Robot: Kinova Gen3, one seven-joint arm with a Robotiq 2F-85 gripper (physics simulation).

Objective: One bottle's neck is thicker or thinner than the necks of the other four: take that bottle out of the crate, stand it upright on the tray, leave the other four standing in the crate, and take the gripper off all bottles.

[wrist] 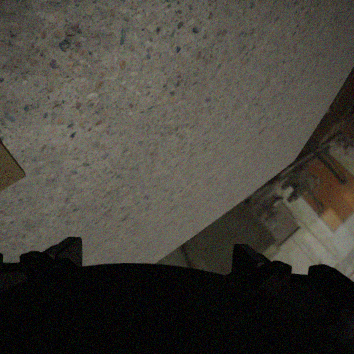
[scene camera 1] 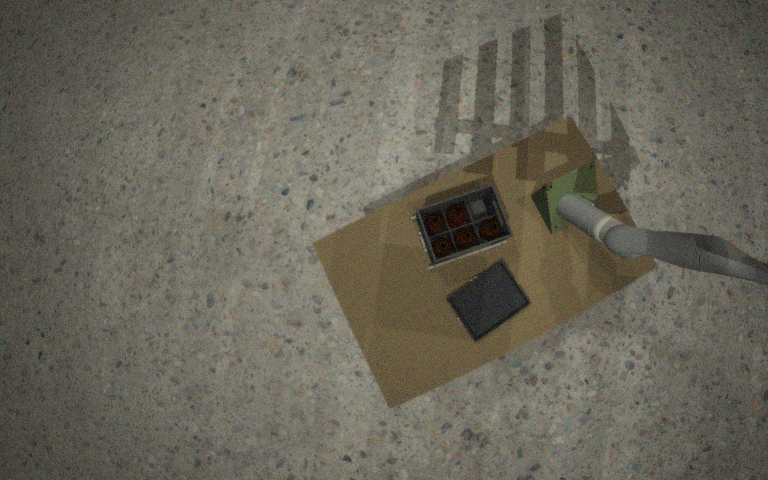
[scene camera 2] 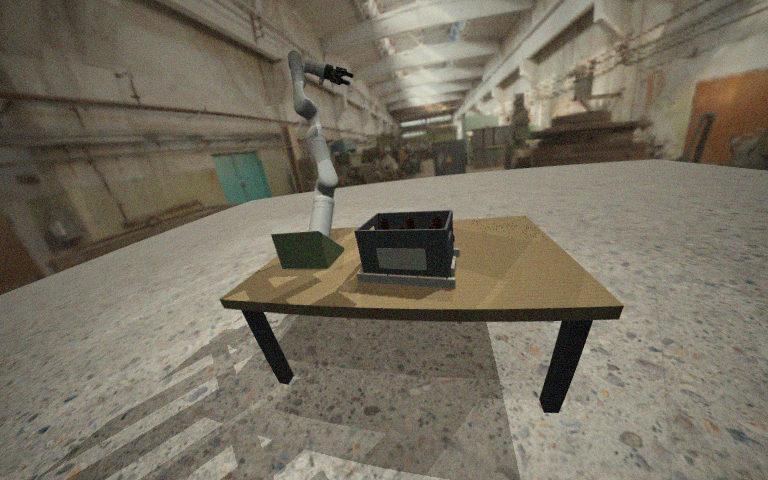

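A dark crate stands on the table, divided into six compartments. In scene camera 1 brown bottles stand in five of them: two in the upper row and three in the lower row, a left one, a middle one and a right one. The upper right compartment is empty. I cannot tell from here which neck differs. The dark flat tray lies below the crate in scene camera 1, with nothing on it. My gripper is open and empty, high above the table and far from the bottles.
A green wedge-shaped block stands on the table beside the arm's base. Light grey strips run along the crate's foot. In the wrist view a table corner shows at the left edge.
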